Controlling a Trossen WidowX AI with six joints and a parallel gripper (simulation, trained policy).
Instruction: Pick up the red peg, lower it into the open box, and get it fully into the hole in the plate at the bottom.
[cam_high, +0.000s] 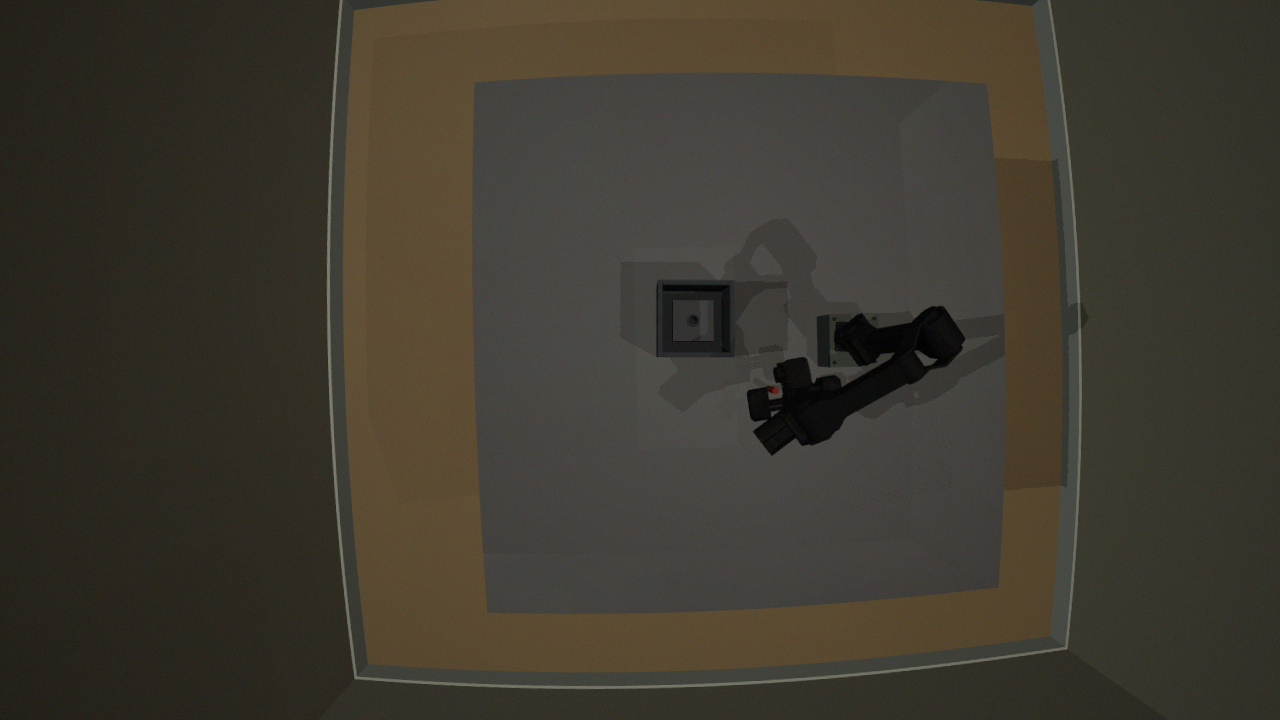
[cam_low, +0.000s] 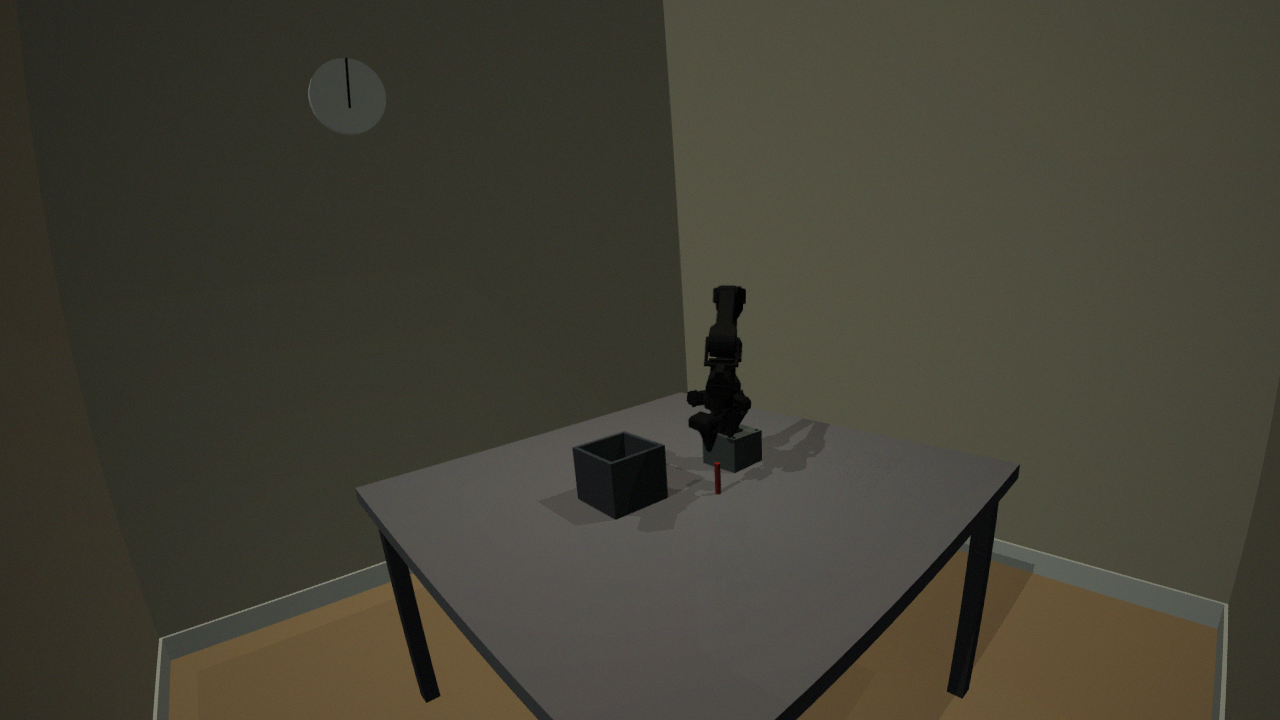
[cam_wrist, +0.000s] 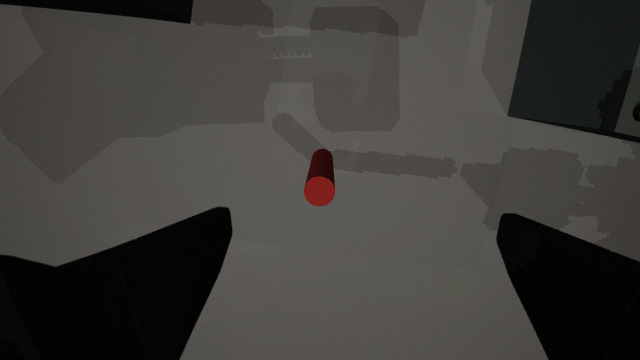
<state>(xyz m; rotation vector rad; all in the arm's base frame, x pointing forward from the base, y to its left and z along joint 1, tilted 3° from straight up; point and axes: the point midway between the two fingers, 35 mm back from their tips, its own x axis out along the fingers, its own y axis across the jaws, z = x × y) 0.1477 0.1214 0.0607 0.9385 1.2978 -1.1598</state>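
My gripper tip is 10 mm short of the red peg and 80 mm above it. Also, from my gripper tip: light plate: 200 mm ahead, 140 mm to the right, 80 mm below.
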